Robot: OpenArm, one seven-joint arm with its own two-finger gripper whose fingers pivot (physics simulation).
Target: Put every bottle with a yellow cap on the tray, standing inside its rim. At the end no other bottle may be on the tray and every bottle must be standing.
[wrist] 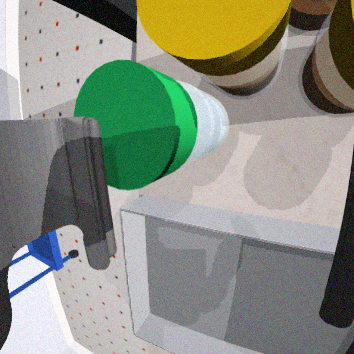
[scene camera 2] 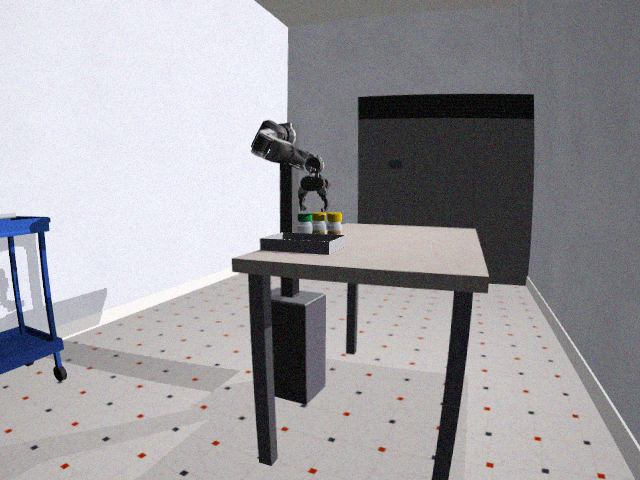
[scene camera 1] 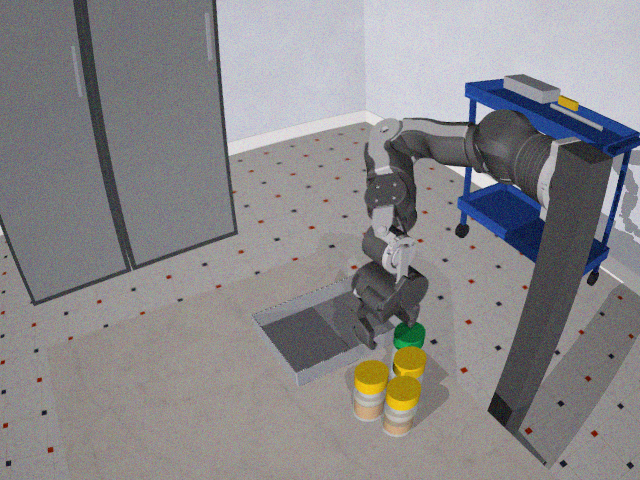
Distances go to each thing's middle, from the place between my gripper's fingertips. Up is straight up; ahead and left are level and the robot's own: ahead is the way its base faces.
My hand is 60 mm above the green-capped bottle (scene camera 1: pixel 404 336), 40 mm past it and 20 mm to the right of it. Round my hand: yellow-capped bottle (scene camera 1: pixel 400 408) 120 mm to the left, 60 mm below, 30 mm ahead; grey tray (scene camera 1: pixel 310 336) 140 mm to the right, 100 mm below, 30 mm ahead.
